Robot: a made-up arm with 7 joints. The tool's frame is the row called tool.
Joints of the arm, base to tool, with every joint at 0 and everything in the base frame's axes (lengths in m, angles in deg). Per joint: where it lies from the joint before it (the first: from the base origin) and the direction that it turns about. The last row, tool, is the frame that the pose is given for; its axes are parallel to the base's.
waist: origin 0.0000 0.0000 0.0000 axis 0 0.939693 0.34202
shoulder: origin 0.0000 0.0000 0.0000 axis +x
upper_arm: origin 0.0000 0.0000 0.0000 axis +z
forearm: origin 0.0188 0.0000 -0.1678 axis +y
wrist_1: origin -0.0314 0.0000 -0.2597 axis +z
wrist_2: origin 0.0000 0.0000 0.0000 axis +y
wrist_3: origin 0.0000 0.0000 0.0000 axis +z
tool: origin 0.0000 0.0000 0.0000
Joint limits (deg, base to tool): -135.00..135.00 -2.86..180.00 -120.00..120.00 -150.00..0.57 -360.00..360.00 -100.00..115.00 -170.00..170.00
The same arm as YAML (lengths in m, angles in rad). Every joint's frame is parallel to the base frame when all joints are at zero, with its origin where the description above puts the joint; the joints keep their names.
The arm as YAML. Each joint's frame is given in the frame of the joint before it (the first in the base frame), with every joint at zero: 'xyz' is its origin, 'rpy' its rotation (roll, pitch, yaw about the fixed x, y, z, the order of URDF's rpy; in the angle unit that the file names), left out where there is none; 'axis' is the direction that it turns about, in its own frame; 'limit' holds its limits. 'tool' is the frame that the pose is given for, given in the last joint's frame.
units:
  length: m
  angle: rad
joints:
  - name: waist
    type: revolute
    origin:
      xyz: [0.0, 0.0, 0.0]
    axis: [0.0, 0.9397, 0.342]
    limit:
      lower: -2.3562
      upper: 2.3562
  - name: shoulder
    type: revolute
    origin:
      xyz: [0.0, 0.0, 0.0]
    axis: [1.0, 0.0, 0.0]
    limit:
      lower: -0.0499
      upper: 3.1416
  - name: upper_arm
    type: revolute
    origin:
      xyz: [0.0, 0.0, 0.0]
    axis: [0.0, 0.0, 1.0]
    limit:
      lower: -2.0944
      upper: 2.0944
  - name: forearm
    type: revolute
    origin:
      xyz: [0.0188, 0.0, -0.1678]
    axis: [0.0, 1.0, 0.0]
    limit:
      lower: -2.618
      upper: 0.0099
  - name: wrist_1
    type: revolute
    origin:
      xyz: [-0.0314, 0.0, -0.2597]
    axis: [0.0, 0.0, 1.0]
    limit:
      lower: -6.2832
      upper: 6.2832
  - name: wrist_2
    type: revolute
    origin:
      xyz: [0.0, 0.0, 0.0]
    axis: [0.0, 1.0, 0.0]
    limit:
      lower: -1.7453
      upper: 2.0071
  - name: wrist_3
    type: revolute
    origin:
      xyz: [0.0, 0.0, 0.0]
    axis: [0.0, 0.0, 1.0]
    limit:
      lower: -2.9671
      upper: 2.9671
tool:
  origin:
    xyz: [0.0, 0.0, 0.0]

